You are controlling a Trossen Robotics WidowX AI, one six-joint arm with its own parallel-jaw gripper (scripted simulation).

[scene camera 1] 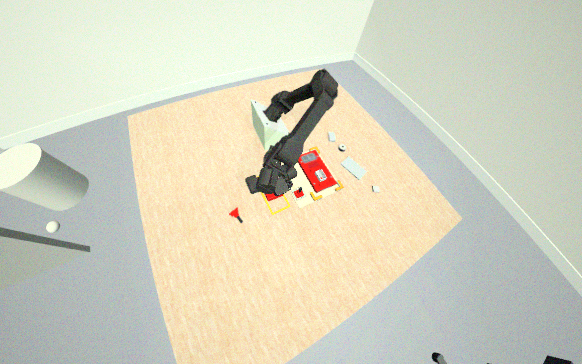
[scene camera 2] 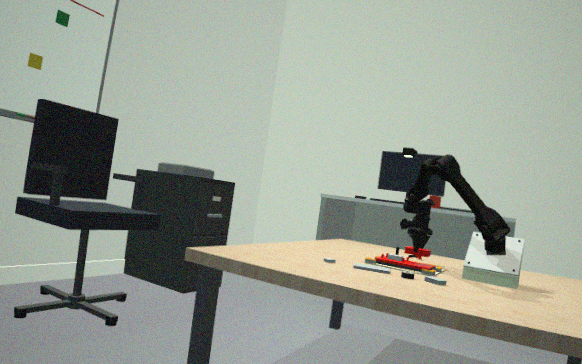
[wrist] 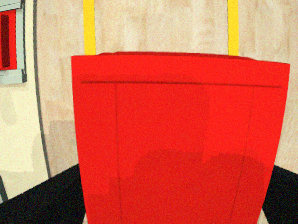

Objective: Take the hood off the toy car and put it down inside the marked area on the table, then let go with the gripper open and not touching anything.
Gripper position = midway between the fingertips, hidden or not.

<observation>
The gripper [wrist: 176,175] holds a hood [wrist: 154,130].
</observation>
